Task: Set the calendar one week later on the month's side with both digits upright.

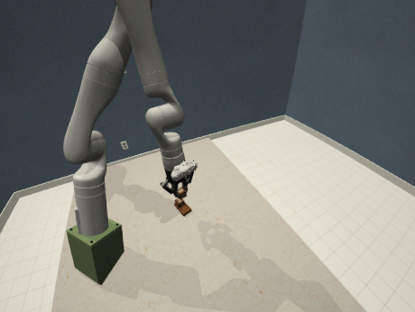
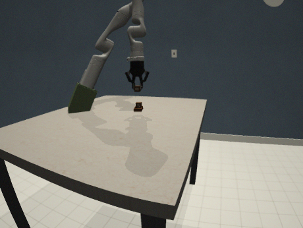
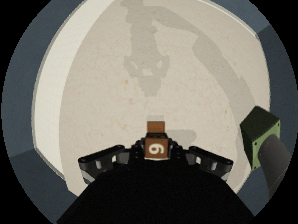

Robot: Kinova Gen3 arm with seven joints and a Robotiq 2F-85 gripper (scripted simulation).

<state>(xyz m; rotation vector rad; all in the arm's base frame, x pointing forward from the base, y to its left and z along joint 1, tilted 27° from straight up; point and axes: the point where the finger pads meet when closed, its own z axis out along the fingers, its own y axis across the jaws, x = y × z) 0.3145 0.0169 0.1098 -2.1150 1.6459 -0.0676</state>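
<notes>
Now: hand 10 mm past the brown calendar tray, 20 mm to the right of it and 130 mm above it. Also, from my hand: brown digit cube 10 mm below.
</notes>
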